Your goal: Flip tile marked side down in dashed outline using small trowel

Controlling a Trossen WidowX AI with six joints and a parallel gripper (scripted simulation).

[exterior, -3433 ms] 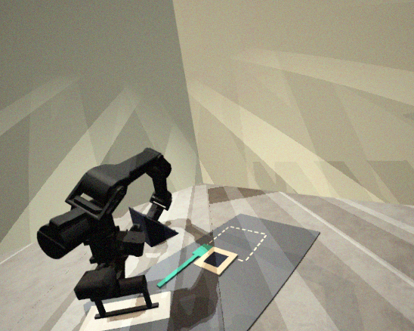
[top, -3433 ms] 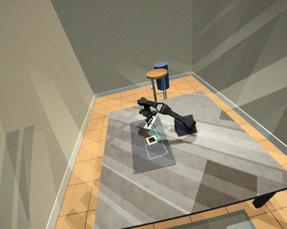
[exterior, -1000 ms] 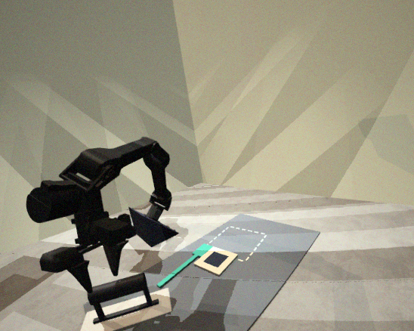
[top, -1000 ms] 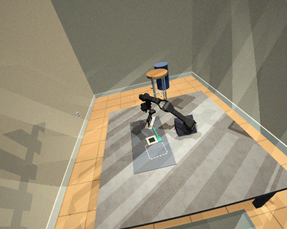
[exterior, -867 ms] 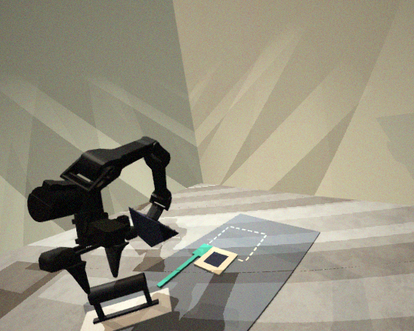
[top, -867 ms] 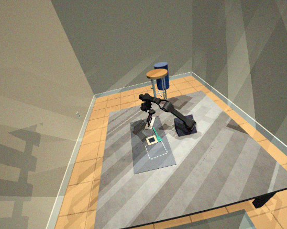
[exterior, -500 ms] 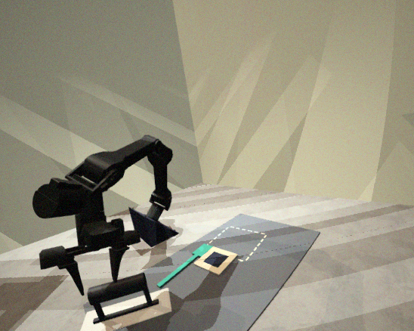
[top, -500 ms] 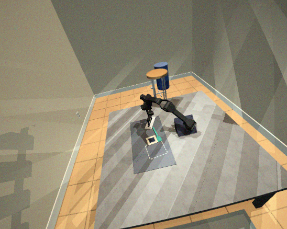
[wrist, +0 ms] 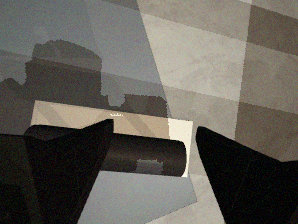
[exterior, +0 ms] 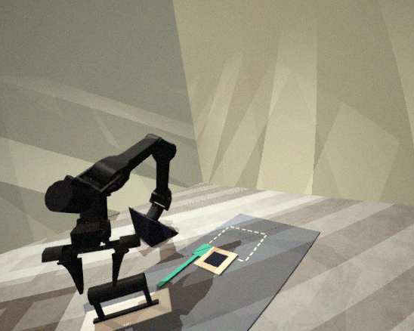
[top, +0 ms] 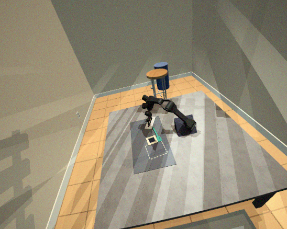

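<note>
My gripper tip is now 10 mm past the black-handled float, 60 mm to the right of it and 60 mm above it. The rest, counted from my gripper tip: grey mat (20 mm ahead, 280 mm to the left, 120 mm below); tile (10 mm behind, 300 mm to the left, 90 mm below); green trowel (70 mm behind, 250 mm to the left, 90 mm below).
</note>
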